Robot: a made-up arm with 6 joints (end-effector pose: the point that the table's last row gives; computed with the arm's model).
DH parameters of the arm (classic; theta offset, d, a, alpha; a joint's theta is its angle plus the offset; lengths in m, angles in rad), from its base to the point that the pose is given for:
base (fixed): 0 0 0 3.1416
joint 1: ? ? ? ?
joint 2: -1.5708 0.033 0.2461 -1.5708
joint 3: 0 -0.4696 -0.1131 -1.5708
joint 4: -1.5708 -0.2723 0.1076 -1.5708
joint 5: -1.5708 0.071 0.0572 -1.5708
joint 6: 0 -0.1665 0.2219 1.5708
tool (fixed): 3.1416 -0.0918 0 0
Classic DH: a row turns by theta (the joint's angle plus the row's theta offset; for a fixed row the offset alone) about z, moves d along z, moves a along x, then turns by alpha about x.
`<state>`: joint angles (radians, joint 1 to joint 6).
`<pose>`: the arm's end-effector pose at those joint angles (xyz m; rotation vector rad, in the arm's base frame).
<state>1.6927 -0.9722 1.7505 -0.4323 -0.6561 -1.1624</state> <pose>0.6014 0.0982 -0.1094 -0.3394 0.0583 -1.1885</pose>
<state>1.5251 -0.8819 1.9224 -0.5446 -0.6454 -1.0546</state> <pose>0.5443 0.2064 -0.0729 -0.3686 -0.1618 -0.8106</pose>
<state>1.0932 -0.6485 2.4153 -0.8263 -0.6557 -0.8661</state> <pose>0.3367 0.3822 0.0024 -0.3351 -0.6589 0.1422</pose>
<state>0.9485 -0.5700 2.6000 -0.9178 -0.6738 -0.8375</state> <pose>0.2570 0.4077 0.0214 -0.3158 -0.7929 0.4474</pose>
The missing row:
joint 1: 1.5708 -0.0916 0.0414 1.5708
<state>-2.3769 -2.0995 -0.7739 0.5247 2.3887 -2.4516</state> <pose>-0.2102 0.1802 -0.4581 1.7363 -0.2808 1.9595</pose>
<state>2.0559 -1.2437 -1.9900 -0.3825 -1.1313 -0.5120</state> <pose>0.1166 -0.0297 -0.5373 -0.3786 -0.9594 0.9843</pose>
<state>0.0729 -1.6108 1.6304 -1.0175 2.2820 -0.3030</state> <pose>0.5138 0.5269 -0.1285 0.9876 -0.1623 -2.2162</pose>
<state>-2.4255 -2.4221 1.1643 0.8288 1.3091 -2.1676</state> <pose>0.2157 0.1579 -0.6386 -0.2306 -1.6377 -1.2514</pose>
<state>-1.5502 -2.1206 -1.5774 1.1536 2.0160 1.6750</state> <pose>0.0653 -0.0221 -0.2333 -0.7370 0.5816 0.8946</pose>
